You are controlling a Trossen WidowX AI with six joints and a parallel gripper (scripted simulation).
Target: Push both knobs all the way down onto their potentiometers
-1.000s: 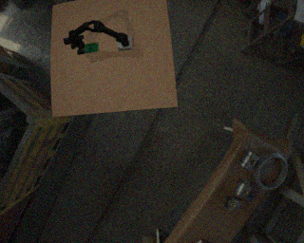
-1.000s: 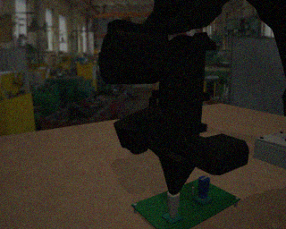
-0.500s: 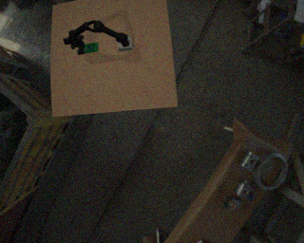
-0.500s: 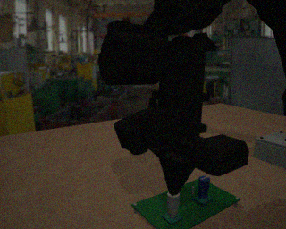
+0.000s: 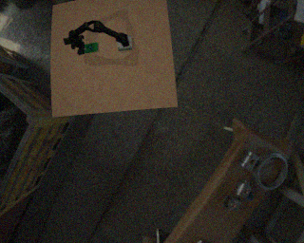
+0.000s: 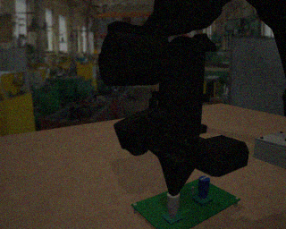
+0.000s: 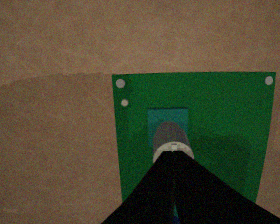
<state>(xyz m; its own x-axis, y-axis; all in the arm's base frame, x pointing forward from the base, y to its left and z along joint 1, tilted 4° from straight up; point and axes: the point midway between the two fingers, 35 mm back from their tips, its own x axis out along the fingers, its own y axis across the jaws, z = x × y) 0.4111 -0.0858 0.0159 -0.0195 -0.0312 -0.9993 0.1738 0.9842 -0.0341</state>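
Right now my gripper tip is 10 mm above the grey knob. From my gripper tip the other things lie so: blue knob: 60 mm behind, 10 mm to the left, 10 mm below.
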